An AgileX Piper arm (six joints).
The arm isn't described. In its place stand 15 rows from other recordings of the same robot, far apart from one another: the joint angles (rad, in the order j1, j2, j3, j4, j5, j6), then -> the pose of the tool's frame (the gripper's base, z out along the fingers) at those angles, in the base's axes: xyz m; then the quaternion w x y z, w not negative.
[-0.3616 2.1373 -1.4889 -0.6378 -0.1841 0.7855] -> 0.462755, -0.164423, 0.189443, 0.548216, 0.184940, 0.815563, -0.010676
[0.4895 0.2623 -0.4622 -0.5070 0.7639 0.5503] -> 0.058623, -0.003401, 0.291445, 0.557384, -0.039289, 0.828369, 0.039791
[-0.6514 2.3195 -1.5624 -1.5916 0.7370 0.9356] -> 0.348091, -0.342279, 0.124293, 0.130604, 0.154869, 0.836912, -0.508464
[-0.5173 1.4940 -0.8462 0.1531 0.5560 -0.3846] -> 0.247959, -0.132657, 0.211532, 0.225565, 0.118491, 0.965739, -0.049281
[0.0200 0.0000 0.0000 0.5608 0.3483 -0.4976] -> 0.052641, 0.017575, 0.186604, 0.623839, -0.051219, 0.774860, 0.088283
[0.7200 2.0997 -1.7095 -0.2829 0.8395 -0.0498] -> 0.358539, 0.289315, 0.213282, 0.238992, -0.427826, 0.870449, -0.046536
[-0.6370 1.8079 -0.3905 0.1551 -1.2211 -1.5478] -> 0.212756, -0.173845, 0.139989, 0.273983, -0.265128, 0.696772, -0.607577
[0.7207 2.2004 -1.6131 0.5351 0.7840 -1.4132] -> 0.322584, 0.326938, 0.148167, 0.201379, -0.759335, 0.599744, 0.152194
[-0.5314 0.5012 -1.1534 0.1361 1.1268 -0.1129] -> 0.027279, -0.003101, 0.443949, 0.549149, 0.162224, 0.812089, -0.112389
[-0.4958 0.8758 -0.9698 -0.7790 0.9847 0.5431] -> 0.107240, -0.118557, 0.387447, 0.354971, 0.359559, 0.782592, -0.363678
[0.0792 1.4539 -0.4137 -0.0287 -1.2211 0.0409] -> 0.255305, 0.022724, 0.240398, 0.793497, -0.025307, 0.605822, 0.051978
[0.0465 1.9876 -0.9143 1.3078 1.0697 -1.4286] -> 0.309277, 0.091543, 0.120725, 0.138486, -0.213378, 0.847164, 0.466480
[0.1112 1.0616 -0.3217 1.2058 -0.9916 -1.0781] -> 0.171571, -0.052426, 0.244923, 0.585587, 0.202788, 0.711636, -0.330966
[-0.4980 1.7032 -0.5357 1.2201 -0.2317 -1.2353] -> 0.220036, -0.141973, 0.112258, 0.243811, 0.253642, 0.919971, -0.172844
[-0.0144 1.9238 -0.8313 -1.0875 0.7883 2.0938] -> 0.294995, -0.061396, 0.104464, 0.231234, 0.540220, 0.770778, -0.246159
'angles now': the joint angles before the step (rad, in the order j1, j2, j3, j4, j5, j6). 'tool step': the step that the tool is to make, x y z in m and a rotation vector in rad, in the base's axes. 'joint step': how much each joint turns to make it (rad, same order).
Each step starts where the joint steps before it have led.
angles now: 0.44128, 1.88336, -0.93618, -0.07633, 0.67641, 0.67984
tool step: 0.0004, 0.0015, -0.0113, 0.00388, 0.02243, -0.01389
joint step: 0.00009, 0.03664, 0.00012, 0.01904, -0.01817, 0.00011
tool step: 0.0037, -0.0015, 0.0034, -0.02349, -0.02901, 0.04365
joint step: 0.00005, -0.00587, -0.00801, -0.05360, -0.00242, -0.00183
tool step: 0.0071, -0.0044, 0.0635, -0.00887, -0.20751, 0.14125
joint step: -0.00023, -0.17889, -0.03254, -0.12068, 0.02103, -0.06006
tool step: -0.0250, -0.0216, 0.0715, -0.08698, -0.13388, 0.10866
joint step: -0.00009, -0.24360, 0.00036, -0.10302, 0.14626, -0.09552
